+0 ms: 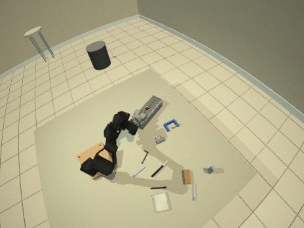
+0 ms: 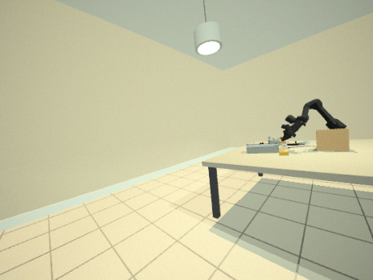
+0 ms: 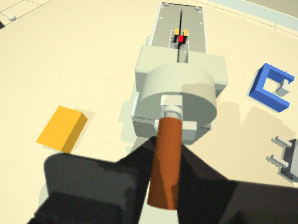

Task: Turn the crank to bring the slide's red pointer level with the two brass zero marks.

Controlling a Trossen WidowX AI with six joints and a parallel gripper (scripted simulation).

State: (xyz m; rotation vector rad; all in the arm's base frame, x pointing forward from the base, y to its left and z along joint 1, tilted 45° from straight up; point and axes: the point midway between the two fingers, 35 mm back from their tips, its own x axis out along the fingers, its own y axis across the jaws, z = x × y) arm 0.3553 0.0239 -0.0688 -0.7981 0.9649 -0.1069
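The orange block is 20 mm behind my gripper tip, 140 mm to the left of it and 80 mm below it. Also, from my gripper tip: red pointer (150 mm ahead, 30 mm to the left, 10 mm below); grey clamp (80 mm ahead, 190 mm to the right, 90 mm below); brown crank handle (20 mm behind, 30 mm above).
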